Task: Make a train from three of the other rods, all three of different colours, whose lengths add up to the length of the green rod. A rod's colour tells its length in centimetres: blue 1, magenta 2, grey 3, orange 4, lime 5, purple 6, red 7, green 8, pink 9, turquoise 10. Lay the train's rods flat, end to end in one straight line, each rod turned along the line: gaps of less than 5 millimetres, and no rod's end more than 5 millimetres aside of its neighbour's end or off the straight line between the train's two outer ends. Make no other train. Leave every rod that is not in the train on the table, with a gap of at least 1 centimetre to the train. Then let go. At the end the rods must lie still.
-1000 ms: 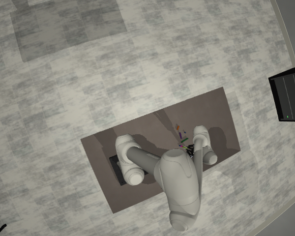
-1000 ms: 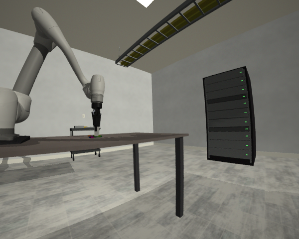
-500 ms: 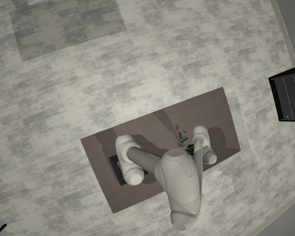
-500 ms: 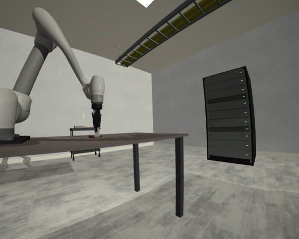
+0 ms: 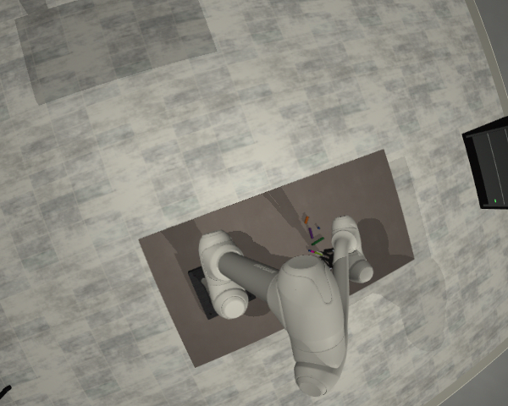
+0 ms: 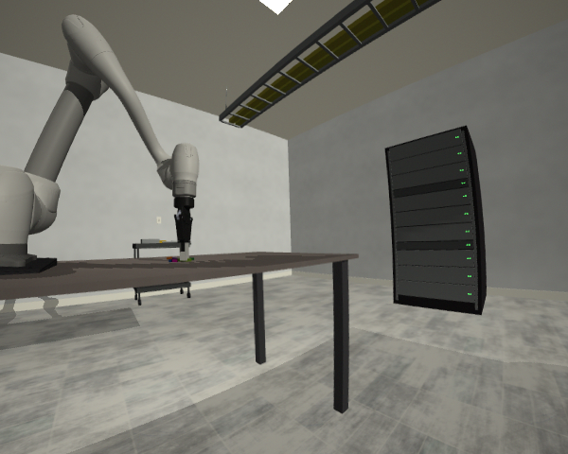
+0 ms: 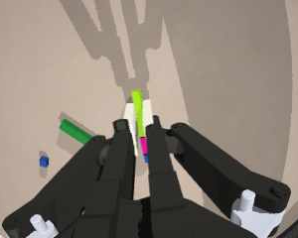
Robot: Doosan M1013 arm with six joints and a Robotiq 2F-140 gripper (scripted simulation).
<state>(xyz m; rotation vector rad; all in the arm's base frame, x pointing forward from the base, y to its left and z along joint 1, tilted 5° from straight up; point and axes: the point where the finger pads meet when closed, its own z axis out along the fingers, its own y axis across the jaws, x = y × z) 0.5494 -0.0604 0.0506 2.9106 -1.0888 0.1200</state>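
The lime rod lies 30 mm below my hand. Also, from my hand: magenta rod: 30 mm behind, 20 mm to the left, 30 mm below; then purple rod: 120 mm to the left, 30 mm below; then green rod: 20 mm ahead, 60 mm to the left, 30 mm below.
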